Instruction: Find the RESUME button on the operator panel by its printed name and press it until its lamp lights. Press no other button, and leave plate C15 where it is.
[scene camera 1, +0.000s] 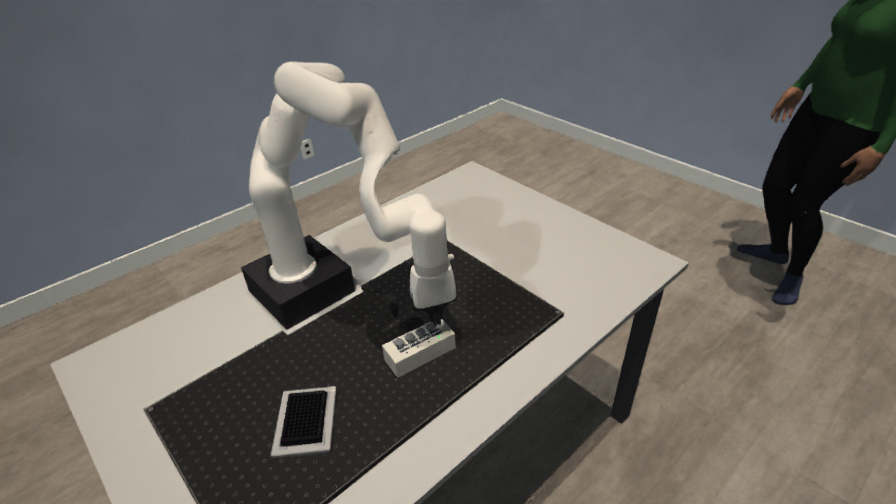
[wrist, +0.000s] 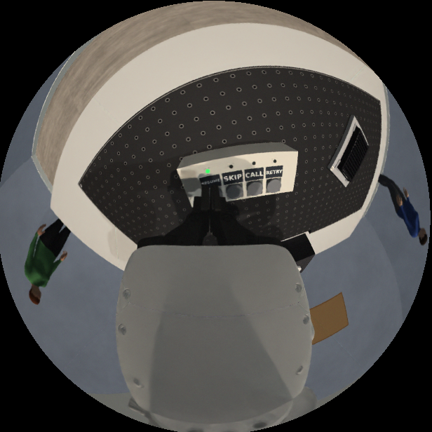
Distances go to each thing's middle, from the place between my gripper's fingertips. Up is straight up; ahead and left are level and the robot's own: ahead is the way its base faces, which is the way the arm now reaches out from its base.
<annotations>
I see my gripper 6 cm above the cream operator panel (scene camera 1: 423, 349), 4 cm to the left of it and 2 cm past it.
</annotations>
